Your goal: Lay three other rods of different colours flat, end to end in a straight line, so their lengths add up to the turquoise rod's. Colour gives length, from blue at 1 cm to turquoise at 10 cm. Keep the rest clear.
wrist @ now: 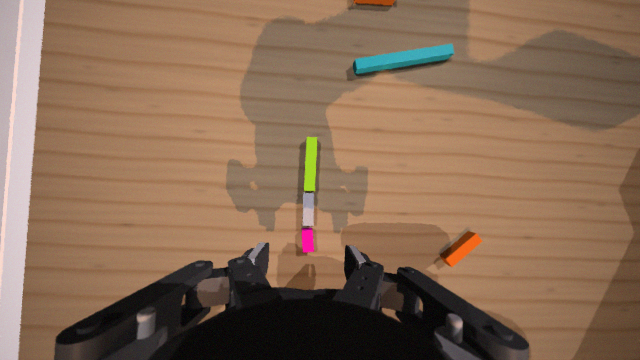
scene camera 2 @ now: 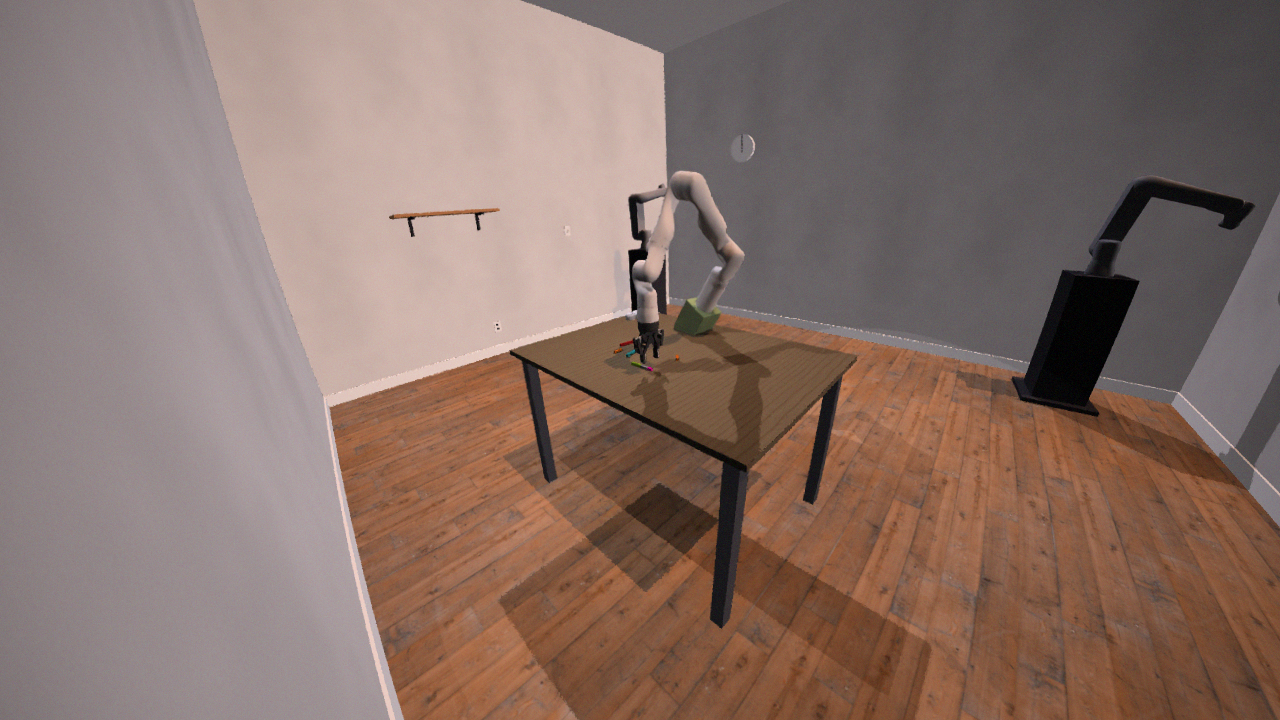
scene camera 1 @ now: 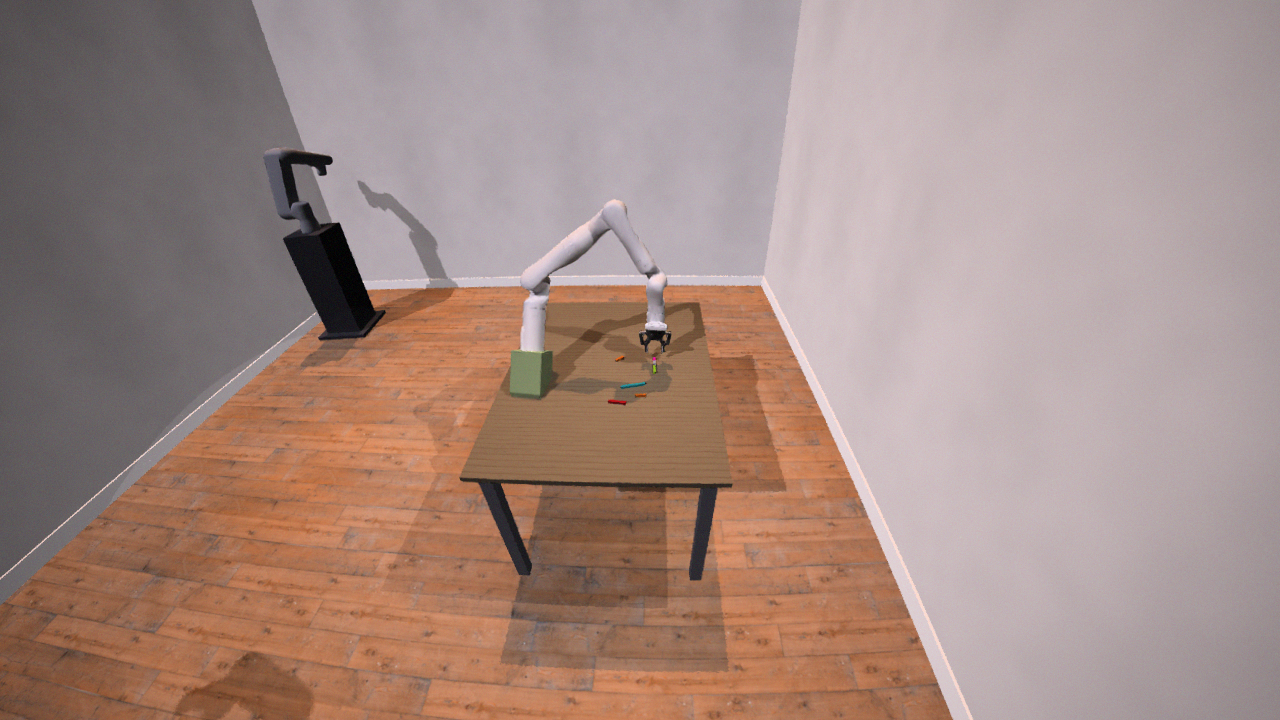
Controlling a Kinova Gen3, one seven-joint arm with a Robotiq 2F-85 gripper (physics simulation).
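Places are measured from the arm's base along level axes (x ahead, y left, z up), in centimetres.
Where they show: gripper, fingertip midpoint: [wrist: 307, 256] [scene camera 2: 650, 360] [scene camera 1: 654, 352]; arm's base at its link origin: [scene camera 2: 704, 306] [scene camera 1: 532, 350].
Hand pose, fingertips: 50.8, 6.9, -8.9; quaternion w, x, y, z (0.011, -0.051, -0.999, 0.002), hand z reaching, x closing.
Each offset is from my fingertips to the centre of the thing, as dx, dy, dz.
A lime rod {-0.7, -7.4, -3.7} [wrist: 310, 164] [scene camera 1: 654, 368], a light grey rod {-0.3, -3.2, -3.7} [wrist: 308, 210] and a magenta rod {-0.1, -0.3, -3.7} [wrist: 307, 240] [scene camera 2: 649, 368] lie flat, end to end in a nearly straight line; in the wrist view the joints look very narrow. The turquoise rod {-10.5, -17.5, -3.7} [wrist: 404, 59] [scene camera 1: 632, 385] lies apart from the line, slightly slanted, beyond the lime end. My gripper [wrist: 307, 256] [scene camera 1: 655, 349] [scene camera 2: 650, 357] is open and empty above the table, its fingertips on either side of the magenta end in the wrist view.
An orange rod {-15.3, +1.6, -3.7} [wrist: 461, 248] [scene camera 1: 619, 358] [scene camera 2: 677, 356] lies slanted right of the line in the wrist view. Another orange rod {-7.9, -23.9, -3.7} [wrist: 374, 2] [scene camera 1: 640, 395] and a red rod {-17.3, -27.1, -3.7} [scene camera 1: 617, 402] lie past the turquoise one. A green block [scene camera 1: 530, 373] [scene camera 2: 696, 317] is under the arm's base.
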